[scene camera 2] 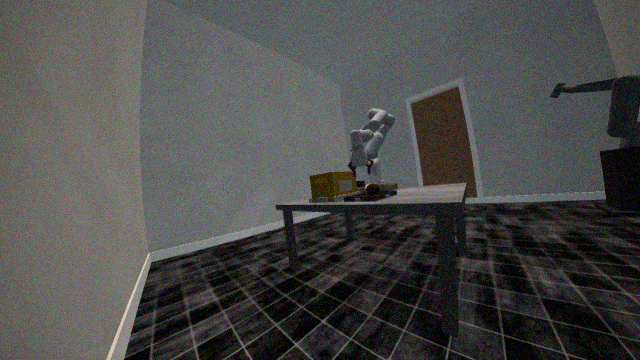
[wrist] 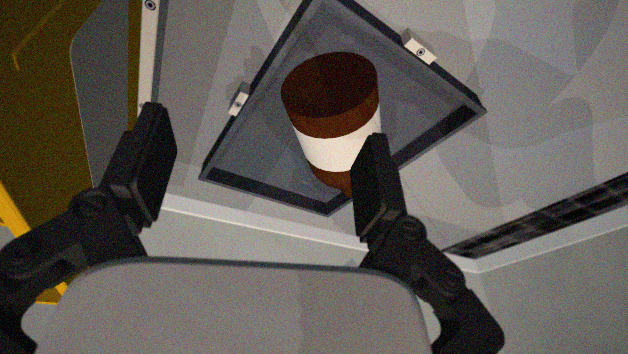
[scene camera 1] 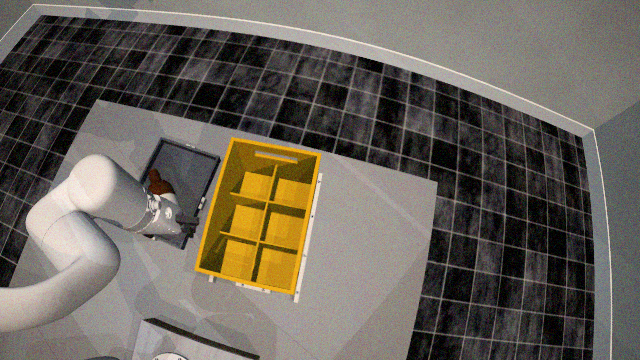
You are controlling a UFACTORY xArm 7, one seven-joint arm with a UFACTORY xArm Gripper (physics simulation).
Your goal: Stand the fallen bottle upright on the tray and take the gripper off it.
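Frame: origin at the arm's base, x ahead, y left, z up, level; metres.
Seen in the pictures: gripper, fingertip midpoint: (scene camera 2: 362, 175) (wrist: 270, 139) (scene camera 1: 171, 231).
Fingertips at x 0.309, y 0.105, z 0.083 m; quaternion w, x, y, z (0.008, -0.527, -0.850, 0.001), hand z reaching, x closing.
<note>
A point is followed by its place in that frame.
The brown bottle with a white label (scene camera 1: 160, 185) {y 0.217, x 0.392, z 0.022 m} (scene camera 2: 371, 189) {y 0.236, x 0.409, z -0.004 m} (wrist: 334, 100) {y 0.159, x 0.319, z 0.011 m} lies on its side in the dark shallow tray (scene camera 1: 190, 167) {y 0.202, x 0.479, z -0.047 m} (scene camera 2: 356, 199) {y 0.226, x 0.532, z -0.041 m} (wrist: 420, 112) {y 0.277, x 0.314, z -0.047 m}. In scene camera 1 its neck points to the upper left, and the arm and gripper hide its base end. In the wrist view the base faces the camera, and the right finger covers part of the shoulder and neck. My gripper (scene camera 1: 190, 226) (scene camera 2: 363, 181) {y 0.105, x 0.309, z 0.083 m} (wrist: 270, 139) {y 0.105, x 0.309, z 0.083 m} is open, with nothing between its fingers. It is low near the tray's crate-side edge, toward the bottle's base end.
A yellow crate with dividers (scene camera 1: 307, 220) {y -0.143, x 0.434, z 0.123 m} (scene camera 2: 321, 187) {y -0.027, x 0.549, z 0.038 m} (wrist: 40, 110) {y 0.025, x 0.335, z 0.093 m} stands right beside the tray in scene camera 1. A white strip (scene camera 1: 308, 240) {y -0.154, x 0.425, z -0.022 m} runs along the crate's far side. Both stand on the grey table (scene camera 1: 370, 225) {y -0.279, x 0.520, z -0.052 m} (scene camera 2: 430, 194) {y 0.507, x 0.329, z -0.052 m}. Another robot arm (scene camera 2: 624, 107) stands away from the table.
</note>
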